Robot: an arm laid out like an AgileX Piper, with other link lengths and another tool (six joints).
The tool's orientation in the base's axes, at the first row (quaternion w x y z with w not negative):
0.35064 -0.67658 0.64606 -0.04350
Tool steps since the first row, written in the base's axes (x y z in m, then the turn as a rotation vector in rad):
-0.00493 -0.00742 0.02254 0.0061 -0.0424 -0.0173
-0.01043 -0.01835 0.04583 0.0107 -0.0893 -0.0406
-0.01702 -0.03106 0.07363 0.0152 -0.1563 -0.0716
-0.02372 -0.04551 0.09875 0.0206 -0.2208 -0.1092
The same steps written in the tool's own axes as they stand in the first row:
-0.00297 -0.00840 -0.02254 0.0462 0.0006 -0.0016
-0.00315 -0.01700 -0.04740 0.0985 0.0053 -0.0014
-0.00367 -0.02722 -0.07695 0.1721 0.0126 -0.0039
-0.00158 -0.03606 -0.10527 0.2461 0.0228 0.0001

